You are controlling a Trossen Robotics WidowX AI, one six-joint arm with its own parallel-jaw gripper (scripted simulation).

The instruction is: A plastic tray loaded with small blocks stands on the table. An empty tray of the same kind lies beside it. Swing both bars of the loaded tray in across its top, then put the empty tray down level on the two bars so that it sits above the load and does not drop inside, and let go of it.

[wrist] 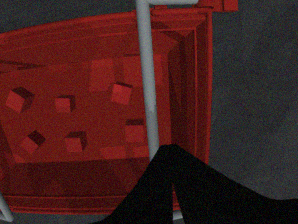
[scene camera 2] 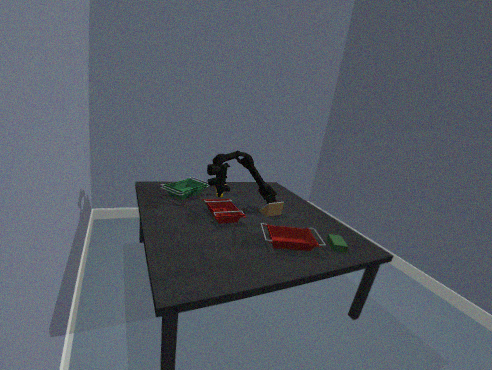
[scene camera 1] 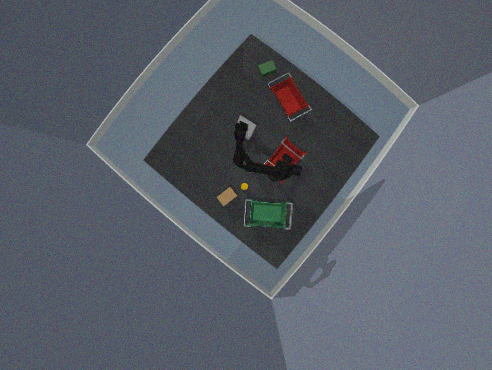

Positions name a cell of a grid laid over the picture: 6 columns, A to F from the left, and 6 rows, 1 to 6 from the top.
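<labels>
A red tray is out of frame in the wrist view. The tray is visible in scene camera 1 (D2) and in scene camera 2 (D4).
</labels>
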